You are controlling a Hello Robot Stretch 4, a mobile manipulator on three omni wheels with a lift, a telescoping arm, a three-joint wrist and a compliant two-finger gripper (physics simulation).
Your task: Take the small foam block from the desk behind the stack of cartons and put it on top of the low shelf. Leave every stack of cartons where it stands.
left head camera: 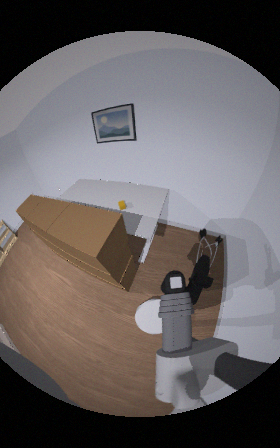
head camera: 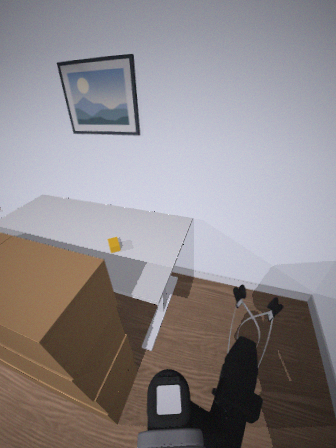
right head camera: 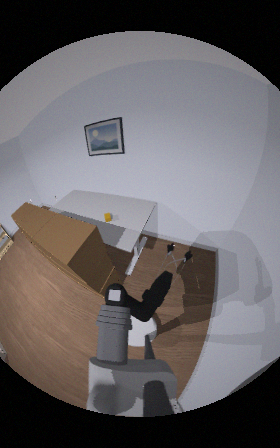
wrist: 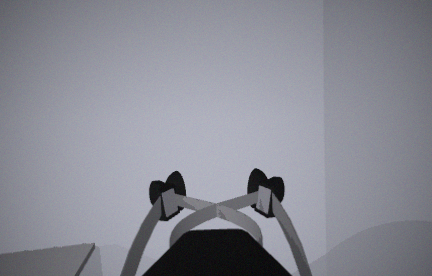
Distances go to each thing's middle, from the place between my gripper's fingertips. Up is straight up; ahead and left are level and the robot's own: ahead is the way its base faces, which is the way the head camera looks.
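Framed picture (head camera: 100, 93): far above my hand, far to the left of it, far ahead of it.
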